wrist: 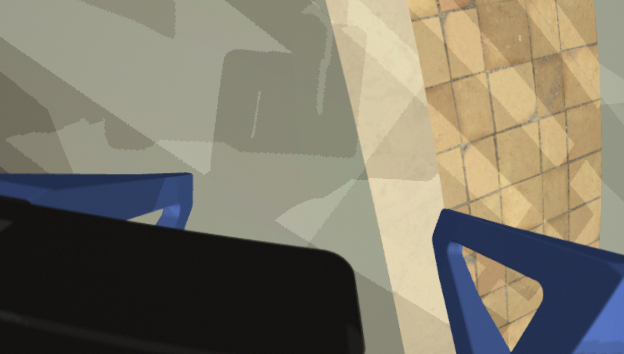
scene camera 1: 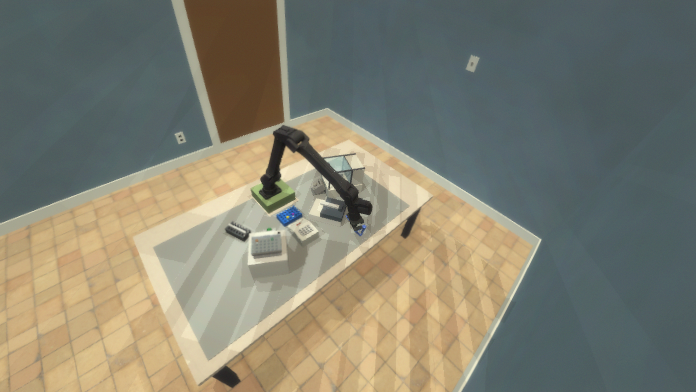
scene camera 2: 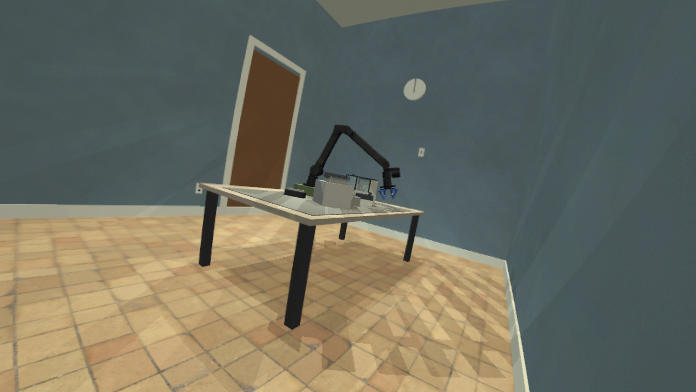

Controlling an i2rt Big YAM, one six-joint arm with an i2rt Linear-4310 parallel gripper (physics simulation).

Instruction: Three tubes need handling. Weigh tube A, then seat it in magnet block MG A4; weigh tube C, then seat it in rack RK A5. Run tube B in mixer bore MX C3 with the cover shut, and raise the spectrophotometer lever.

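Places are measured from the arm's base along level axes (x ahead, y left, z up), in centimetres.
Where they show: gripper, fingertip midpoint: [wrist: 317, 207] [scene camera 1: 357, 230] [scene camera 2: 388, 199]; arm's base, link origin: [scene camera 1: 270, 192] [scene camera 2: 311, 186].
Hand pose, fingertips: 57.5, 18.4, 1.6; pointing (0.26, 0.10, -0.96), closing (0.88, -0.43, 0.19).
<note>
Each offset is from my fingertips to the top centre of the thing, as dx, dy, dz. "spot": to the spot under its first point.
My gripper [scene camera 1: 360, 230] [scene camera 2: 388, 194] [wrist: 317, 207] is open and empty, above the table's long edge. A blue rack {spot: -34.8, -21.4, -2.7} [scene camera 1: 289, 215] with small coloured caps lies in front of the arm's base. A pale block with a grid of holes {spot: -20.3, -21.3, -1.8} [scene camera 1: 304, 230] adjoins it. A grey multi-hole block [scene camera 1: 266, 244] tops a large white box {spot: -12.8, -49.0, +2.5} [scene camera 1: 268, 265] [scene camera 2: 334, 194]. A black slotted holder {-46.9, -47.5, -3.4} [scene camera 1: 237, 230] [scene camera 2: 295, 193] lies at the left. A dark grey instrument {-24.2, +0.4, +2.0} [scene camera 1: 332, 209] stands between the blue rack and my gripper. A glass-sided, dark-framed enclosure {spot: -36.7, +21.6, +12.7} [scene camera 1: 340, 165] stands behind it. Tubes A, B and C cannot be told apart.
The arm stands on a green base [scene camera 1: 273, 196]. A small grey device {spot: -42.5, +7.7, -1.5} [scene camera 1: 317, 186] stands beside the glass enclosure. The table's pale border [scene camera 1: 146, 245] [wrist: 400, 165] runs beneath my right finger in the wrist view, with tiled floor beyond.
</note>
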